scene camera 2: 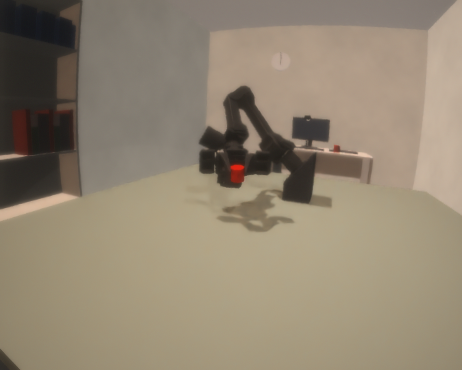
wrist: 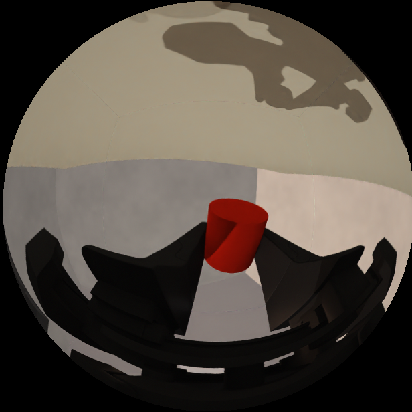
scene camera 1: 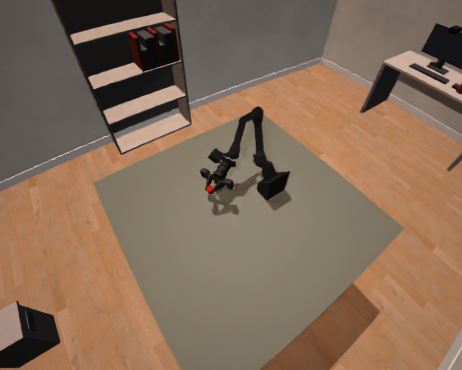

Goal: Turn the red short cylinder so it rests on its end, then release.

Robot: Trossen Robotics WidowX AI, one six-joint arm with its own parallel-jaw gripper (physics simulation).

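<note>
The red short cylinder (scene camera 1: 210, 189) (scene camera 2: 237, 174) (wrist: 235, 237) is between the two fingertips of my gripper (wrist: 229, 228). The gripper is shut on it. In the scene camera 2 view the cylinder looks close to upright, with its round ends facing up and down. It is held above the green-grey mat (scene camera 1: 250, 260) (scene camera 2: 225, 280), apart from the gripper's shadow on the mat. The gripper reaches out roughly level, low in front of the arm. In the wrist view one round end and the side of the cylinder show, with a dark finger on each side.
The arm's base (scene camera 1: 273, 185) (scene camera 2: 299, 185) stands on the mat beside the gripper. A bookshelf (scene camera 1: 180, 90) (scene camera 2: 79, 100) with binders stands by the wall. A desk (scene camera 1: 425, 75) (scene camera 2: 366, 167) with a monitor is farther off. A black-and-white box (scene camera 1: 42, 330) stands on the wooden floor.
</note>
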